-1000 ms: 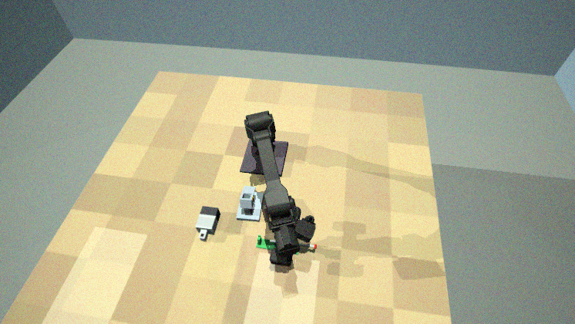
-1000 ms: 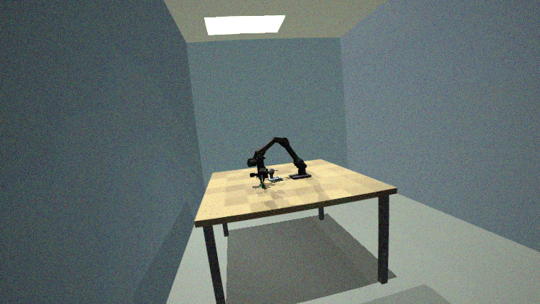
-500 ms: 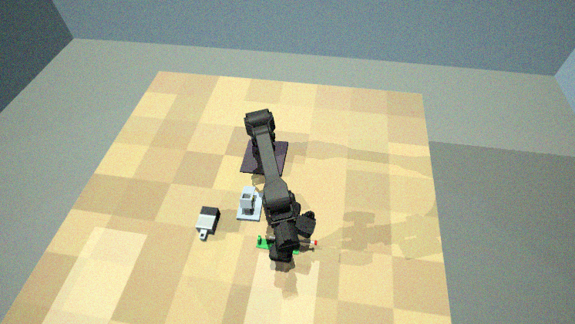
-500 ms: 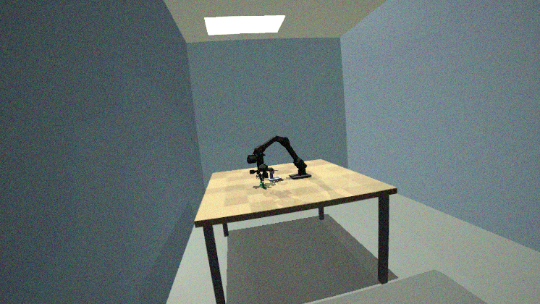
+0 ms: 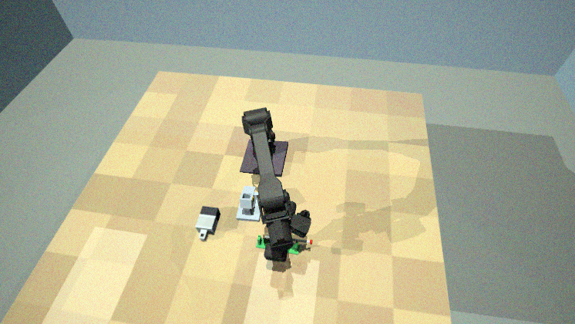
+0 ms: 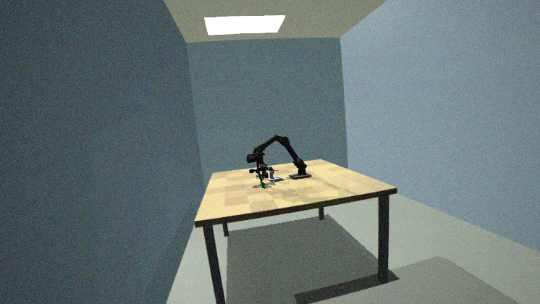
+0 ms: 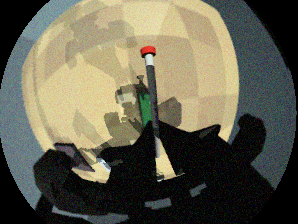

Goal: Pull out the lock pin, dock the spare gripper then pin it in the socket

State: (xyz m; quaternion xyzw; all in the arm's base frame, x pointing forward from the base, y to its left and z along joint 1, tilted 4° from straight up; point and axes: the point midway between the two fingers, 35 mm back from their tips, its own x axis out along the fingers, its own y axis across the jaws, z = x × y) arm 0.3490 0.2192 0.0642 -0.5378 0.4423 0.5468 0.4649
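Now: gripper tip 2 cm to the left of the green holder and 2 cm above it. The rest, counted from my gripper tip: grey mount (16 cm to the right, 9 cm behind); spare gripper (27 cm to the right, 3 cm below, 2 cm ahead).
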